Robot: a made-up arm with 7 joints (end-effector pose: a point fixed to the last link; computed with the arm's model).
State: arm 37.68 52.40 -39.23 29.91 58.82 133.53 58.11
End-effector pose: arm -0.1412 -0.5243 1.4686 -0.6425 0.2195 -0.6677 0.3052
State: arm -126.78 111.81 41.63 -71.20 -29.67 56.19 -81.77
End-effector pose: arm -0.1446 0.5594 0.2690 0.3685 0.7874 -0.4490 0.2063
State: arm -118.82 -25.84 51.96 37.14 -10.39 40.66 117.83
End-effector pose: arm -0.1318 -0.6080 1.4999 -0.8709 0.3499 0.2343 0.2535
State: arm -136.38 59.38 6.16 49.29 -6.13 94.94 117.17
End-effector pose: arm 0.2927 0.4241 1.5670 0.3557 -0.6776 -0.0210 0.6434
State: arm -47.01 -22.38 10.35 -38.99 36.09 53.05 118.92
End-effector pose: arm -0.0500 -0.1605 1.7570 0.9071 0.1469 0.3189 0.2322
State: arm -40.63 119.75 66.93 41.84 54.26 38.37 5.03
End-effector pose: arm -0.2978 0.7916 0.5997 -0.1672 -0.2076 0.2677 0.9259
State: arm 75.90 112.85 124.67 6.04 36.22 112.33 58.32
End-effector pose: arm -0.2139 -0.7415 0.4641 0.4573 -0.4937 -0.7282 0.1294
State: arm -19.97 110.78 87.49 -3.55 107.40 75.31 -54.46
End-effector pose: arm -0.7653 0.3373 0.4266 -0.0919 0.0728 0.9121 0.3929
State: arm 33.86 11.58 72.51 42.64 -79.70 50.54 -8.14
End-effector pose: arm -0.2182 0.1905 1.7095 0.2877 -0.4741 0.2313 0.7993
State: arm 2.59 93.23 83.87 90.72 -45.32 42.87 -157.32
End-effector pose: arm -0.4346 0.5277 0.8868 0.8210 0.4169 0.1747 0.3488
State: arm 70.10 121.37 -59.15 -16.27 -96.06 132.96 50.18
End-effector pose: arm -0.3493 -0.5522 0.3735 -0.3496 0.7323 0.5768 0.0934
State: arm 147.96 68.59 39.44 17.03 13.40 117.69 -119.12
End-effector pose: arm 0.6803 -0.3576 1.2999 0.9789 0.0028 -0.1467 0.1425
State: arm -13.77 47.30 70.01 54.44 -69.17 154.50 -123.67
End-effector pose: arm -0.3846 0.4162 1.4004 0.1261 0.8920 0.0827 0.4262
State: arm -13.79 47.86 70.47 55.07 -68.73 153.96 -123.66
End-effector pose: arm -0.3867 0.4218 1.3924 0.1264 0.8938 0.0774 0.4232
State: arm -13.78 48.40 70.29 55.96 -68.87 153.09 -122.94
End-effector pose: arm -0.3853 0.4274 1.3862 0.1368 0.8948 0.0674 0.4197
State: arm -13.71 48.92 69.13 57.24 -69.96 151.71 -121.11
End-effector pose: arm -0.3786 0.4328 1.3827 0.1628 0.8938 0.0508 0.4148
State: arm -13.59 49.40 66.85 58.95 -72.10 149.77 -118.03
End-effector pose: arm -0.3651 0.4375 1.3829 0.2064 0.8898 0.0283 0.4061
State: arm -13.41 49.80 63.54 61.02 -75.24 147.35 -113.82
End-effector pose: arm -0.3448 0.4402 1.3875 0.2652 0.8815 0.0028 0.3906
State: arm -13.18 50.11 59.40 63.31 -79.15 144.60 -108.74
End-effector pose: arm -0.3184 0.4394 1.3963 0.3345 0.8682 -0.0217 0.3658
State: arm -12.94 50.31 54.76 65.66 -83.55 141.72 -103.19
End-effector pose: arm -0.2875 0.4343 1.4087 0.4077 0.8498 -0.0417 0.3315
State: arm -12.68 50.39 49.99 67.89 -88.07 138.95 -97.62
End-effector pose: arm -0.2547 0.4246 1.4231 0.4772 0.8276 -0.0549 0.2903
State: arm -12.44 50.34 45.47 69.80 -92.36 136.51 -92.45
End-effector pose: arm -0.2232 0.4113 1.4380 0.5373 0.8041 -0.0613 0.2470
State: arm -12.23 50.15 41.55 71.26 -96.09 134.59 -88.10
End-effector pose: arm -0.1956 0.3964 1.4519 0.5845 0.7819 -0.0625 0.2075
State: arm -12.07 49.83 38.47 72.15 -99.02 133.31 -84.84
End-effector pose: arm -0.1741 0.3822 1.4639 0.6179 0.7637 -0.0610 0.1767
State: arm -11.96 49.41 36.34 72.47 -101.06 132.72 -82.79
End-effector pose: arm -0.1596 0.3707 1.4734 0.6384 0.7512 -0.0591 0.1573
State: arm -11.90 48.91 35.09 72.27 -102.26 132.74 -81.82
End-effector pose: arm -0.1517 0.3626 1.4809 0.6483 0.7444 -0.0580 0.1489
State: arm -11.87 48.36 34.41 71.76 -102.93 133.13 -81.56
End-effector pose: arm -0.1478 0.3571 1.4870 0.6521 0.7414 -0.0575 0.1478
